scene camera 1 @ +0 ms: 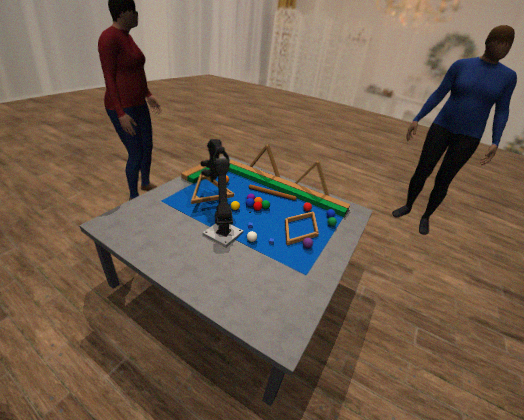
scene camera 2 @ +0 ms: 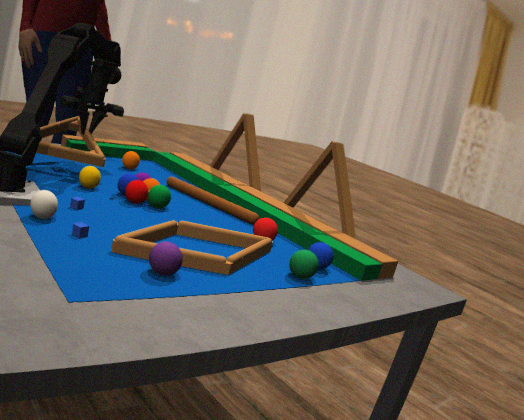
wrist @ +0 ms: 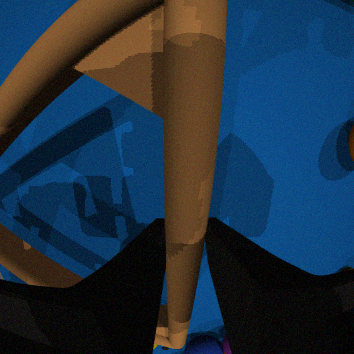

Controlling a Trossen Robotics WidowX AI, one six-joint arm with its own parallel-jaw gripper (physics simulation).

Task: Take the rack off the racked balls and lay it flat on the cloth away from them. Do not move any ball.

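Places are measured from the arm's base along level axes (x back, y left, z down), in centimetres.
Where they show: gripper, fingertip midpoint: (scene camera 1: pixel 213 181) (scene camera 2: pixel 85 134) (wrist: pixel 185 226); arm's base at its link origin: (scene camera 1: pixel 223 231) (scene camera 2: pixel 7 187).
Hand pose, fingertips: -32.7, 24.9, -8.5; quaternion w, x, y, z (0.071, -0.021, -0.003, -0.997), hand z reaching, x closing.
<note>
Each offset is from my fingertips to the centre of the thing, as dx, dy, dz. Level surfaces: height alone.
The triangular wooden rack @(+5.3, +1.3, +0.5) (scene camera 1: pixel 205 200) (scene camera 2: pixel 70 152) (wrist: pixel 192 140) is held above the blue cloth @(dz +9.9) (scene camera 1: pixel 280 252) (scene camera 2: pixel 90 285), at its far left end, with its shadow apart from it on the cloth. My gripper (scene camera 1: pixel 207 174) (scene camera 2: pixel 89 131) (wrist: pixel 185 226) is shut on one side bar of the rack. The formerly racked group lies outside the rack: purple @(-5.0, -25.2, +7.2) (scene camera 2: pixel 143 177), blue @(+0.5, -26.9, +7.2) (scene camera 1: pixel 250 202), orange @(-3.6, -30.9, +7.2) (scene camera 2: pixel 151 185), red @(+1.8, -32.6, +7.2) (scene camera 1: pixel 257 205) (scene camera 2: pixel 136 191) and green @(-2.4, -36.5, +7.2) (scene camera 1: pixel 266 204) (scene camera 2: pixel 159 196) balls close together, and a yellow ball @(+8.4, -20.3, +7.2) (scene camera 1: pixel 235 205) (scene camera 2: pixel 90 177) a little apart.
An orange ball @(-18.5, +0.5, +7.2) (scene camera 2: pixel 131 160) (wrist: pixel 352 142) lies near the rack. A green cushion (scene camera 2: pixel 225 187) runs along the back, with a brown rod @(-21.5, -34.4, +8.5) (scene camera 2: pixel 212 200) before it. A four-sided wooden frame @(+7.0, -62.6, +8.5) (scene camera 1: pixel 301 239), a white ball @(+30.7, -40.8, +7.2) (scene camera 1: pixel 252 236) and small blue cubes @(+27.3, -50.9, +8.9) (scene camera 2: pixel 80 230) lie nearer scene camera 2.
</note>
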